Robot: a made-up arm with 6 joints.
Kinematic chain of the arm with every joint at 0, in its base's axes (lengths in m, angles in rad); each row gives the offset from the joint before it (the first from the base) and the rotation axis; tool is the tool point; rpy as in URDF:
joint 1: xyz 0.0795 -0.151 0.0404 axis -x
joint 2: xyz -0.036 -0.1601 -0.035 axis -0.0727 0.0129 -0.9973
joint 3: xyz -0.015 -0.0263 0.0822 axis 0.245 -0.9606 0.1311
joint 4: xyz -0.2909 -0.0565 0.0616 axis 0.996 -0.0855 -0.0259
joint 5: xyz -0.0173 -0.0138 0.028 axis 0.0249 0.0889 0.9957
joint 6: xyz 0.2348 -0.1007 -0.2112 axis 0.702 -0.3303 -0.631
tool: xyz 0.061 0.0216 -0.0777 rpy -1.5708 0 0
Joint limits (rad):
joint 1: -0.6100..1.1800
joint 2: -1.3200..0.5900
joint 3: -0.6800..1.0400
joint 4: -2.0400..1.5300
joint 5: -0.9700..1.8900
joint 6: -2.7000..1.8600
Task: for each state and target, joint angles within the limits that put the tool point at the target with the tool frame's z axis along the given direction. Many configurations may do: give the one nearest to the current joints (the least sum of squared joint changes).
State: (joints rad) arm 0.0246 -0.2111 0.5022 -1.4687 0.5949 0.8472
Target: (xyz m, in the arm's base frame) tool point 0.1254 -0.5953 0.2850 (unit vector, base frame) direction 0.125 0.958 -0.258
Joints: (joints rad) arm -0.0055 -0.5483 0.4125 -1.9186 -0.1253 1.3371
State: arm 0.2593 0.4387 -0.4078 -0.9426 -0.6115 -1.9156
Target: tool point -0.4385 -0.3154 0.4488 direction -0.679 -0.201 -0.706
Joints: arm 1.0418 0.5900 0.2659 -0.6685 -0.8192 -2.3162
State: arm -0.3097 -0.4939 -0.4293 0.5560 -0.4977 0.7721
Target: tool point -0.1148 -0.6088 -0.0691 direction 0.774 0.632 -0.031
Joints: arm 0.0318 -0.7943 -0.6800 1.0044 -0.9192 0.3628
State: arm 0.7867 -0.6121 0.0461 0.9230 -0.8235 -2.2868
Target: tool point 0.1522 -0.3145 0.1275 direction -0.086 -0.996 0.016
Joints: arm 1.1800 -0.1249 0.7037 0.8426 0.0721 -2.6241
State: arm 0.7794 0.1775 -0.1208 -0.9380 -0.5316 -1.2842
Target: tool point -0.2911 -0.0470 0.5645 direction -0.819 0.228 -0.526
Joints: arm 1.1565 0.5900 -0.6771 -0.7582 -0.6106 -1.7755
